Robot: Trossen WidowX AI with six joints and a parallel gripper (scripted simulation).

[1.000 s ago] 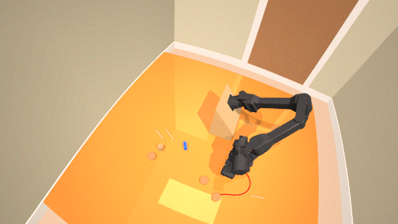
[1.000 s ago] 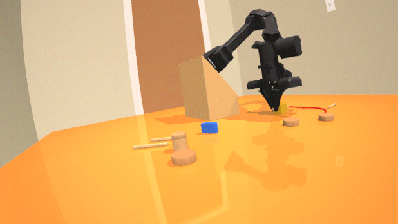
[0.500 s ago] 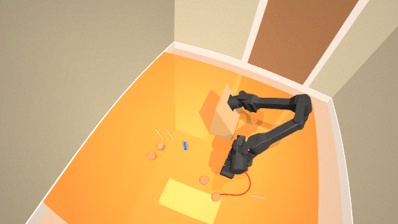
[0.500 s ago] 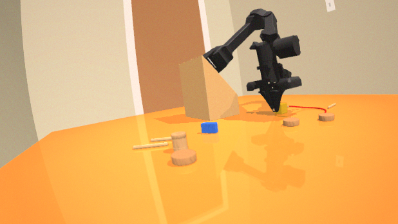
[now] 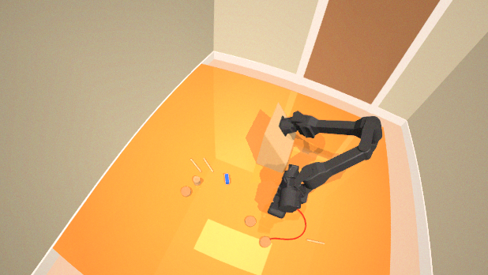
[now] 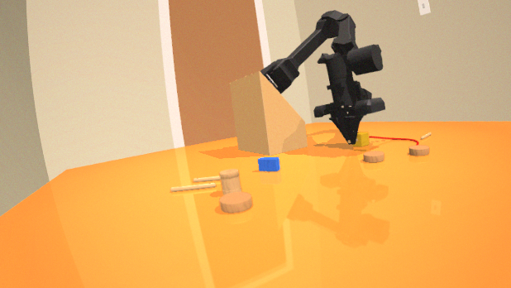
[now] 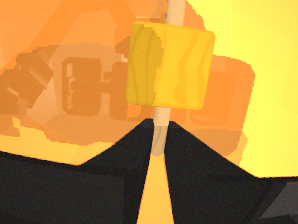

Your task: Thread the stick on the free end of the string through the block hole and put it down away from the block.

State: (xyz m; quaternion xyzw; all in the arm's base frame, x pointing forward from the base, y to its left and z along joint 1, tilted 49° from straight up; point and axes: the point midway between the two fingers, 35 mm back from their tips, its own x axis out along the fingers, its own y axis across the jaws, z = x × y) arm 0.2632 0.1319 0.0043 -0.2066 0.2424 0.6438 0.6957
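Now: gripper tip 3 cm to the right of the yellow block and 1 cm below it. From my gripper tip the other things lie so: blue block: 23 cm to the right, 1 cm behind; round button: 17 cm ahead; thin stick: 20 cm to the left, 11 cm ahead, 1 cm below.
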